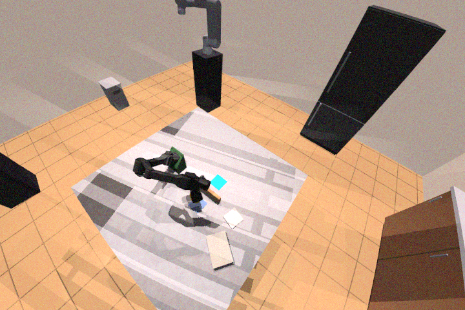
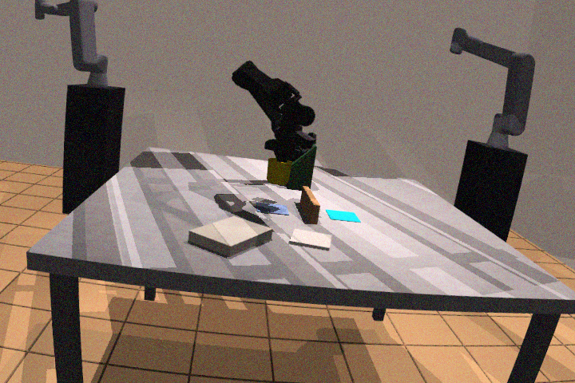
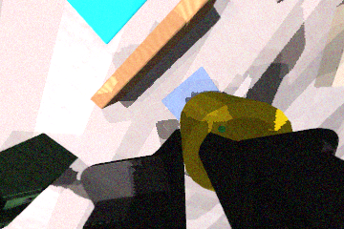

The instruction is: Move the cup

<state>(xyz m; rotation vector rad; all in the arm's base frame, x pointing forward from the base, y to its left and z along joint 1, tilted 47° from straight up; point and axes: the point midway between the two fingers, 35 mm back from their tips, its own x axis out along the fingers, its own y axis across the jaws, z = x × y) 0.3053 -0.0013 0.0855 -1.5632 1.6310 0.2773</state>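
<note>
My gripper tip is now 200 mm to the right of the cyan pad and 120 mm above it. Also, from my gripper tip: wooden bar 20 mm ahead, 90 mm to the left, 90 mm below; then small white tile 270 mm ahead, 90 mm to the left, 110 mm below; then yellow cup 20 mm ahead, 10 mm to the right.
</note>
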